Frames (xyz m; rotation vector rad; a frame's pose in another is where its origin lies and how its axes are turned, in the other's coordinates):
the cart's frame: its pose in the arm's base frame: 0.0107 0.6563 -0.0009 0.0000 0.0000 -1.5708
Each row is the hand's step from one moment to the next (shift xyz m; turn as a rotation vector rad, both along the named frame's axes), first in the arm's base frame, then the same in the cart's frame.
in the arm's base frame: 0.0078 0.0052 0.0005 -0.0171 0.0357 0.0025
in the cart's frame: -0.0052 0.0078 0.0005 -0.0357 -0.0171 0.0025
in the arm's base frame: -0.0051 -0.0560 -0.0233 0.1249 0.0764 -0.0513
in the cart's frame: 0.0560 -0.0051 -0.0233 -0.0764 0.1249 -0.0513
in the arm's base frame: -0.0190 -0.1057 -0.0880 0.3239 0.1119 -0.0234
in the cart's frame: 0.1057 -0.0190 -0.0880 -0.1119 0.3239 -0.0234
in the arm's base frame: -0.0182 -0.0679 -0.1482 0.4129 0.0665 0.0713
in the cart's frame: 0.0679 -0.0182 -0.1482 -0.0665 0.4129 0.0713
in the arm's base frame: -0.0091 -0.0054 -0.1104 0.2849 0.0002 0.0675
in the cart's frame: 0.0054 -0.0091 -0.1104 -0.0002 0.2849 0.0675
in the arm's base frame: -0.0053 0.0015 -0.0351 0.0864 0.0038 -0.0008
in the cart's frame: -0.0015 -0.0053 -0.0351 -0.0038 0.0864 -0.0008
